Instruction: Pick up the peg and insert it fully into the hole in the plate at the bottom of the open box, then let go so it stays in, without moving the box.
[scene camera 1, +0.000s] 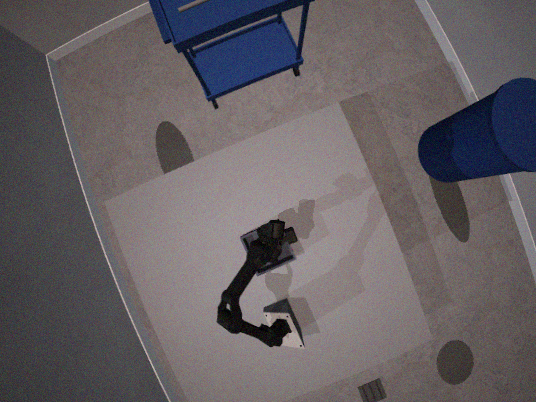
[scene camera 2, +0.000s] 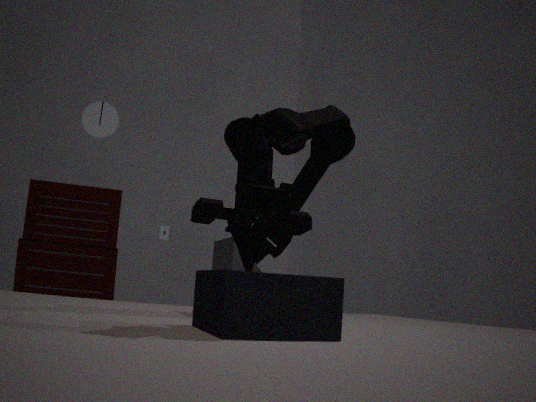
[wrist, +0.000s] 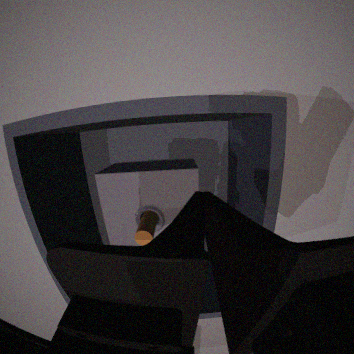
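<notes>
I can see my gripper (scene camera 2: 248, 271), and I find it in the wrist view too, where my gripper is at (wrist: 201, 198). There is a dark grey box (scene camera 2: 231, 305) as well, and the wrist view also shows me that box (wrist: 237, 141).
</notes>
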